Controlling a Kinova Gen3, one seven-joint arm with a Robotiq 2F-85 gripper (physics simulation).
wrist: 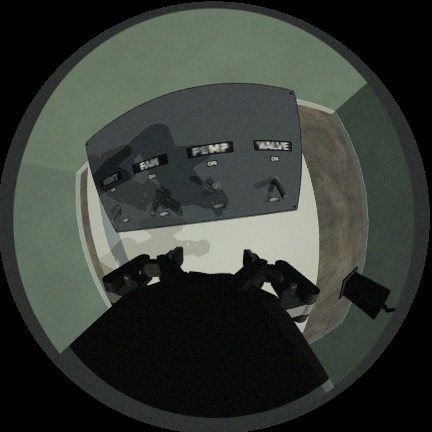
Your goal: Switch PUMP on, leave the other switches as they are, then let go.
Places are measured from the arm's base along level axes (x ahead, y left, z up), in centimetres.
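Pixels of known places: gripper, between the fingertips: (212,255).
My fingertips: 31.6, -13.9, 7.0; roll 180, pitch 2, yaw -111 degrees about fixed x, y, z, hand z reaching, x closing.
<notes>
For each thing: its top centre in the pictures, then the offset to it from my fingertips, as dx, dy, dz. "spot": a spot on its surface instead. Level surfaces: height alone.
- PUMP switch, a spot on its surface: (213,185) spot: +8.8, -2.9, -3.9
- VALVE switch, a spot on its surface: (278,188) spot: +5.3, -14.1, -6.5
- VENT switch, a spot on its surface: (116,213) spot: +12.5, +20.1, -7.0
- pale surface, height of its surface: dz -18.3
The PUMP switch (213,185) is on the dark panel (235,110), between its ON label (212,163) and its lower label (219,205). Its lever looks short and points nearly at the camera, unlike the VALVE lever, so its exact tilt is hard to tell. The VALVE switch (278,188) at the right has its lever slanting down. The FAN switch (160,201) lies in shadow to the left, and the VENT switch (116,213) is at the far left; both look angled downward. My gripper (212,255) is open, below the panel in the view and apart from the switches, with nothing between the fingers.
A pale surface (260,232) lies below the panel, with a brown mottled surface (340,215) at the right. A black box-like object (366,294) shows at the lower right. Shadows fall across the panel's left half.
</notes>
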